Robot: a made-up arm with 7 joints.
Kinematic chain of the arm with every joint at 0, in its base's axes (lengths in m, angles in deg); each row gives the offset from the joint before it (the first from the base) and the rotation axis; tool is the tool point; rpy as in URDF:
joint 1: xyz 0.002 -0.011 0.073 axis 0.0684 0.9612 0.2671
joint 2: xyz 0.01 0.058 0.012 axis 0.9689 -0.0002 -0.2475
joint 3: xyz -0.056 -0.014 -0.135 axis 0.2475 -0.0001 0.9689
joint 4: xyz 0.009 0.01 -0.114 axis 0.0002 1 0
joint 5: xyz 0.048 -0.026 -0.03 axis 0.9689 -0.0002 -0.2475
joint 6: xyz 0.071 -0.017 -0.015 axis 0.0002 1 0
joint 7: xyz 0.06 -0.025 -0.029 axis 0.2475 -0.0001 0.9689
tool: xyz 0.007 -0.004 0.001 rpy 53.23 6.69 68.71
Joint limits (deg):
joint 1: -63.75..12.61
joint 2: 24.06..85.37
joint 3: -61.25..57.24
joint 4: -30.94..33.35
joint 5: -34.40..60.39
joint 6: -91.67..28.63
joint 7: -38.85..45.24
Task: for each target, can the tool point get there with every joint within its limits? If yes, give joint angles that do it. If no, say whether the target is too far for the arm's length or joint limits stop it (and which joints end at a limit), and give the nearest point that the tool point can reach.
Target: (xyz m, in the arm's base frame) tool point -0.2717 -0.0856 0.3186
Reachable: no: joint limits stop it (at a limit: joint 1, joint 2, joint 3, joint 4, joint 5) | nearest point 0.0271 0.1597 0.2357 | short by 0.395 m
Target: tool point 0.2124 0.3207 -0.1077
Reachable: yes | joints -23.46 78.96 -17.94 27.33 37.75 -55.82 24.05
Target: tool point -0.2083 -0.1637 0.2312
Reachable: no: joint limits stop it (at a limit: joint 1, joint 2, joint 3, joint 4, joint 6) | nearest point -0.0902 -0.0435 -0.0802 | short by 0.354 m
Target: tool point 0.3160 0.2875 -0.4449
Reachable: no: too far | nearest point 0.2182 0.2113 -0.2765 | short by 0.209 m
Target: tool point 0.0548 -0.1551 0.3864
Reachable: no: joint limits stop it (at a limit: joint 1, joint 2, joint 4, joint 5) | nearest point 0.1055 0.1384 0.2483 | short by 0.328 m
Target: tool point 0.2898 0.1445 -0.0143
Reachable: yes | joints -35.01 33.08 20.59 4.88 -12.66 -44.17 12.82
